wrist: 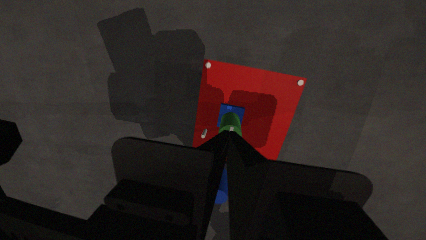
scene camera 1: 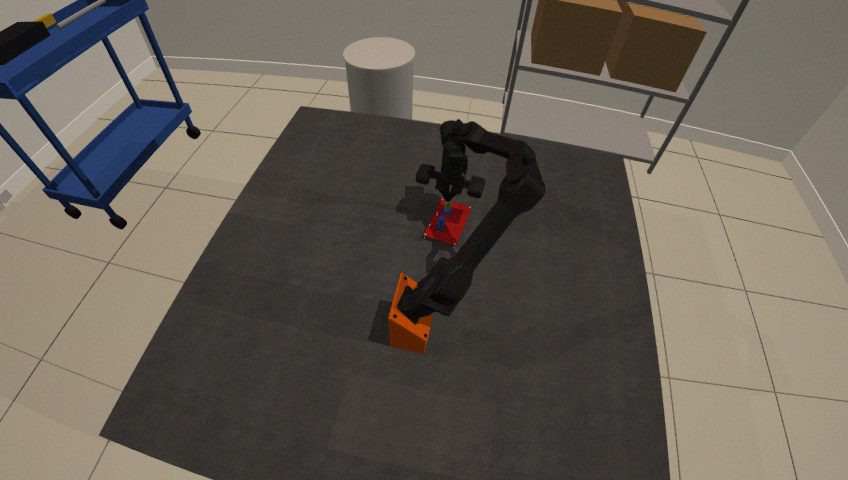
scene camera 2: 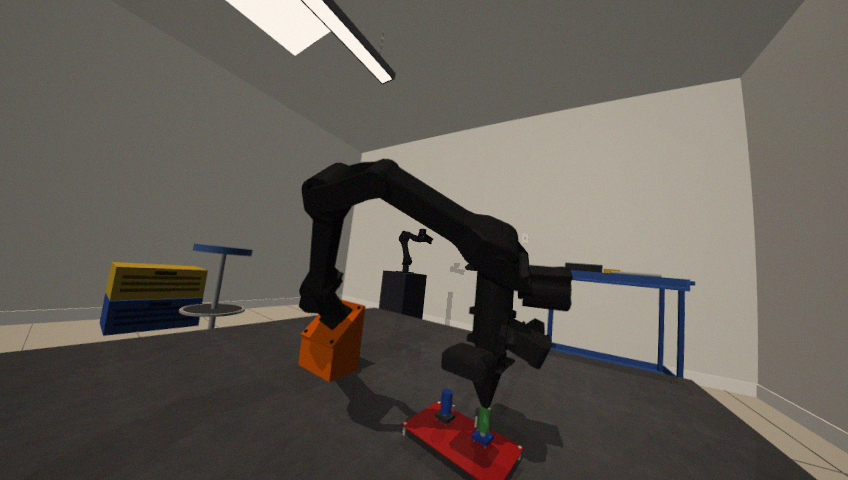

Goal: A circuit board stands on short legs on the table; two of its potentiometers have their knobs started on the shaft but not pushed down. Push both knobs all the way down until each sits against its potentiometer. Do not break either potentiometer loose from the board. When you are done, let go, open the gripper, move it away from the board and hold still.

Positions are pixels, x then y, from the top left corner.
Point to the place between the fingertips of my gripper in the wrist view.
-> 228, 136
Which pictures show my gripper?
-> The wrist view, scene camera 1 and scene camera 2: all of them.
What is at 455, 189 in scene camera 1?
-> My gripper.
